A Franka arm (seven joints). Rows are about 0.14 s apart.
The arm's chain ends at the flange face. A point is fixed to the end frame.
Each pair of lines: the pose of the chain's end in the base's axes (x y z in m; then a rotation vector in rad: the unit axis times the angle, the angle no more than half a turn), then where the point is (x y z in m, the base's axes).
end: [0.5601 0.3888 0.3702 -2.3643 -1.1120 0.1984]
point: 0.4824 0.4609 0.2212
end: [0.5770 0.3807 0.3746 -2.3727 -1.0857 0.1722]
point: 0.5027 0.4559 0.2255
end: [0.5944 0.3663 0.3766 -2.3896 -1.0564 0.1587]
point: 0.5228 0.4431 0.2269
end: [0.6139 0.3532 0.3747 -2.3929 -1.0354 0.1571]
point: 0.5428 0.4315 0.2256
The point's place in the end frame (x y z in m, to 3 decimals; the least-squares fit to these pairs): -0.009 -0.015 0.182
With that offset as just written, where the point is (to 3 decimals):
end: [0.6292 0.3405 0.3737 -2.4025 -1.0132 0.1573]
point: 0.559 0.420 0.225
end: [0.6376 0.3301 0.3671 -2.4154 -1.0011 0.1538]
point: 0.569 0.409 0.217
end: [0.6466 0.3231 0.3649 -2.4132 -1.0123 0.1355]
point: 0.579 0.402 0.214
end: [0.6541 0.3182 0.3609 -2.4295 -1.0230 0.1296]
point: 0.589 0.395 0.208
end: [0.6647 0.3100 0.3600 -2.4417 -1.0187 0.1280]
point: 0.600 0.386 0.207
